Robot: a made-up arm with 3 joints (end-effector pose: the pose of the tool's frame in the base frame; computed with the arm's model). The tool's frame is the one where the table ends. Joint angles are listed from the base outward.
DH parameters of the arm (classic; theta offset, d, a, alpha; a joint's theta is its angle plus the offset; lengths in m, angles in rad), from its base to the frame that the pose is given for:
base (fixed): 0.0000 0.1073 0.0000 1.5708
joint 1: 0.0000 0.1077 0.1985 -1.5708
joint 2: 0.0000 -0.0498 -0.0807 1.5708
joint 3: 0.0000 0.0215 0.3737 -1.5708
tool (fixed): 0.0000 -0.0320 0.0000 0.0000
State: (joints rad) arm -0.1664 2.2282 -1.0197
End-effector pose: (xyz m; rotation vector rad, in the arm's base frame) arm 0.0959 -0.0251 -0.2991 -0.9549 0.6336 2.1006
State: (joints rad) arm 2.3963 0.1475 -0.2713
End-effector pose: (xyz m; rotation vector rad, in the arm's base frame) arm -0.2224 -0.0892 0.5585 -0.1743 -2.1205 0.0421
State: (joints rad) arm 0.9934 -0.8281 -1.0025
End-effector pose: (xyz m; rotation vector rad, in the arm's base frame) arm 0.4543 -0.1911 0.1048 0.6959 0.0086 -0.4489
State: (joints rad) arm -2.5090 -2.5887 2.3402
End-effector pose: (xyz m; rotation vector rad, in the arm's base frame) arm -0.2266 0.0774 -0.3575 -1.7019 0.0619 1.9523
